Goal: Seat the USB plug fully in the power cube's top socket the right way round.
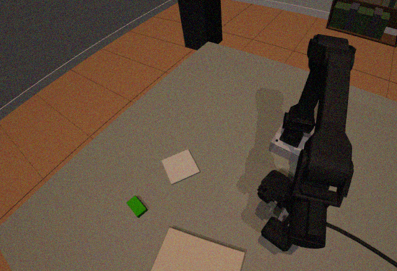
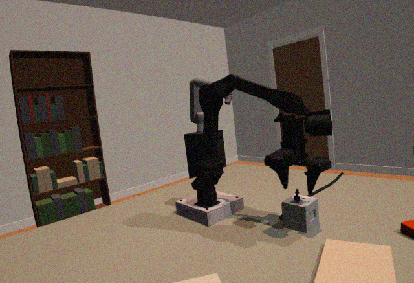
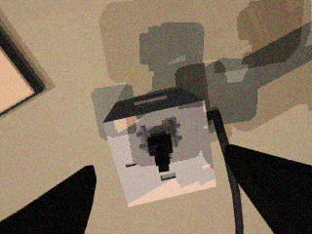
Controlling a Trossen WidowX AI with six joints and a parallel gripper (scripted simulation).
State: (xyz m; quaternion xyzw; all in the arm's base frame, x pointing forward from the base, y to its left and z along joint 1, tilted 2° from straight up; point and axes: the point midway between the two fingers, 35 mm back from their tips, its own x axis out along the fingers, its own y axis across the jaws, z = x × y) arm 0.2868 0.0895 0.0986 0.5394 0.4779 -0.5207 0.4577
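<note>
My gripper tip is now 2 cm above the dark USB plug. Also, from my gripper tip: red block (27 cm ahead, 10 cm to the left, 9 cm below); tan sheet (20 cm ahead, 14 cm to the right, 10 cm below); USB socket (4 cm below).
</note>
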